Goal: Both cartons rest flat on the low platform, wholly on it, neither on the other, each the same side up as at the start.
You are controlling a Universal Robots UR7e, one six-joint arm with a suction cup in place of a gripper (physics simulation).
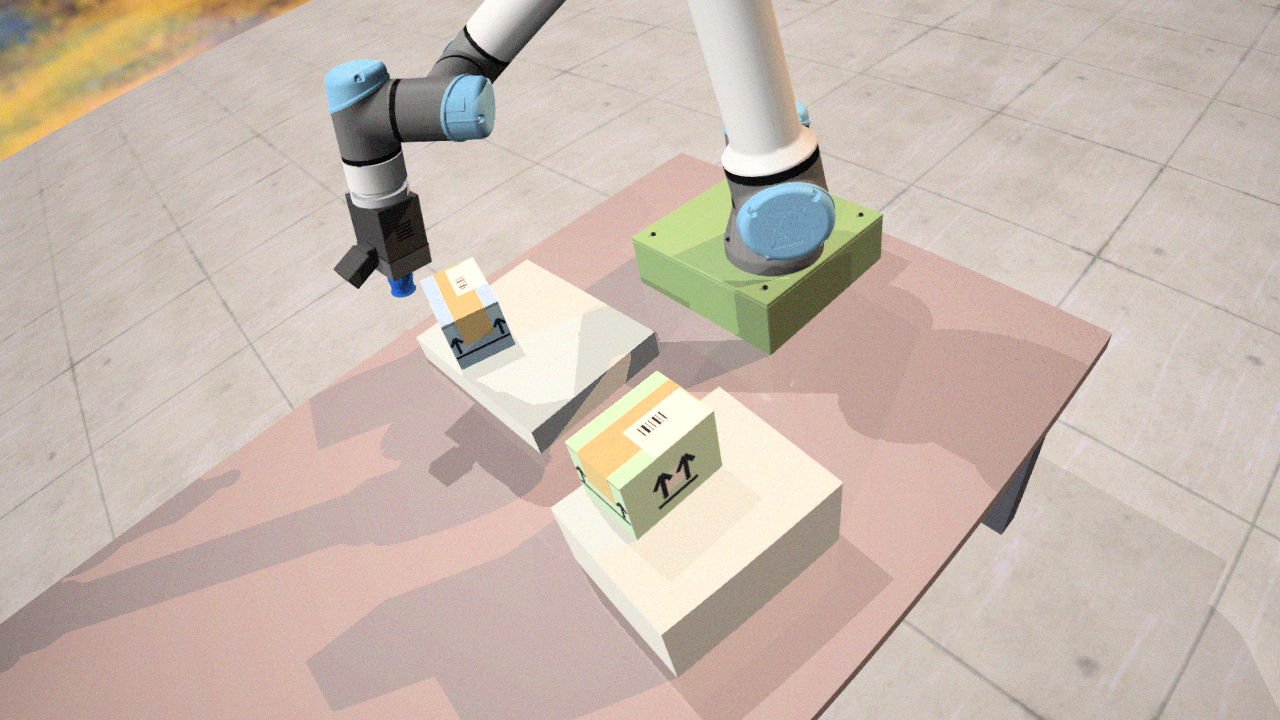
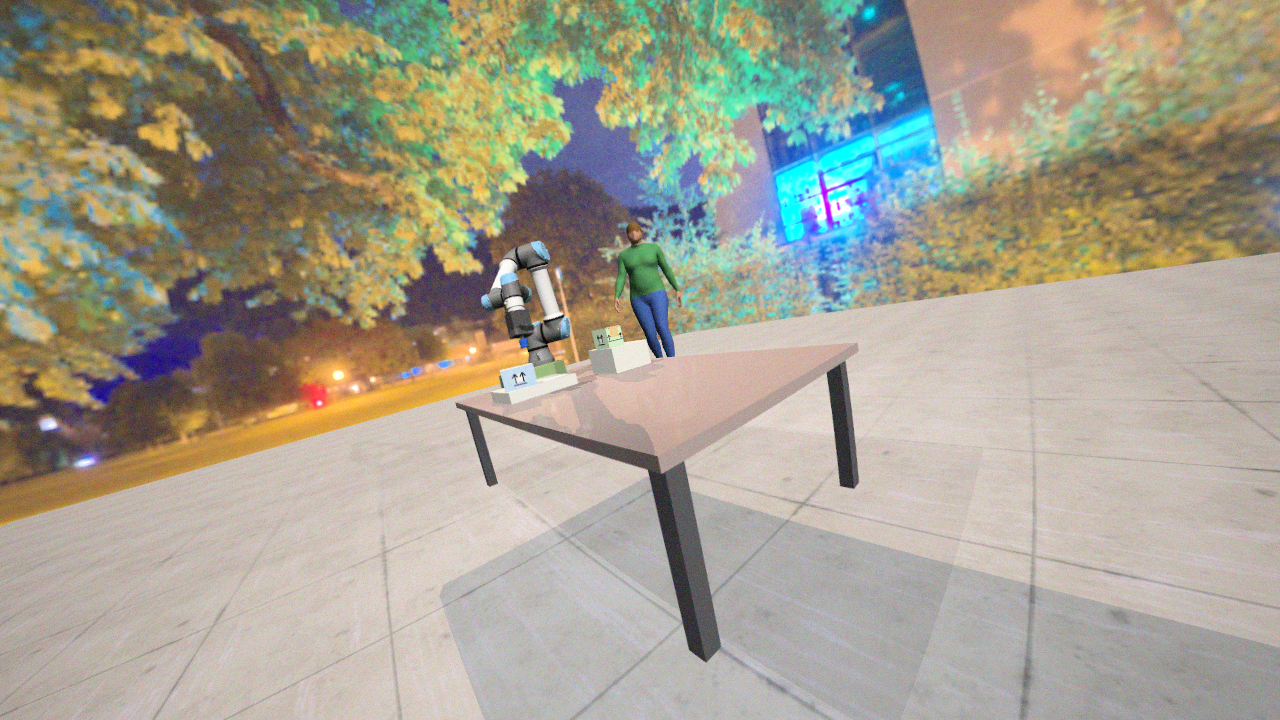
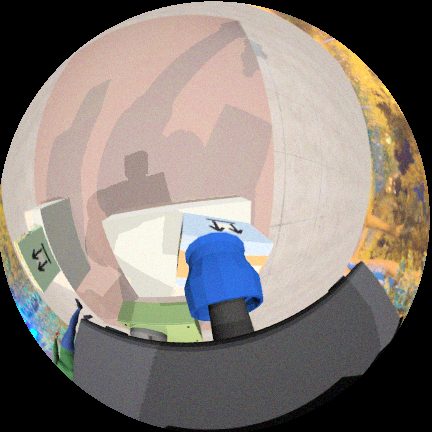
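Pixels of known places: hand, its tool point: [image 1: 403, 289] [image 2: 524, 347] [image 3: 215, 256]; arm's base, origin of its link: [image 2: 542, 364] [image 3: 148, 333].
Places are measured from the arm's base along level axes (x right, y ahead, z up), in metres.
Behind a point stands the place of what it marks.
A small blue carton [image 1: 465, 300] @[z 0.044, x 0.290, y 0.370 m] [image 2: 517, 376] @[z 0.006, x 0.345, y 0.403 m] [image 3: 254, 241] @[z 0.042, x 0.369, y 0.393 m] with orange tape sits at the left corner of the low platform [image 1: 573, 357] @[z -0.047, x 0.143, y 0.314 m] [image 2: 556, 383] @[z -0.067, x 0.194, y 0.441 m] [image 3: 137, 241] @[z -0.047, x 0.166, y 0.388 m], close to its edges, its arrow face toward the front. My suction cup [image 1: 402, 285] [image 3: 219, 273] hangs a little above and to the left of that carton, clear of it and holding nothing. A larger green carton [image 1: 649, 447] @[z 0.121, x -0.170, y 0.456 m] [image 2: 607, 337] @[z 0.076, x -0.095, y 0.498 m] [image 3: 38, 257] with orange tape and up arrows stands on the taller platform [image 1: 760, 527] @[z 0.025, x -0.274, y 0.423 m] [image 2: 626, 359] @[z -0.044, x -0.136, y 0.550 m].
Both platforms stand on a pink table [image 1: 267, 537] @[z -0.095, x 0.325, y 0.805 m] [image 2: 680, 403] @[z -0.095, x 0.339, y 1.244 m]. The arm's green base block [image 1: 760, 295] @[z 0.005, x -0.051, y 0.110 m] [image 3: 160, 314] @[z -0.040, x 0.103, y 0.104 m] sits behind them. A person in a green top [image 2: 645, 286] stands beyond the table.
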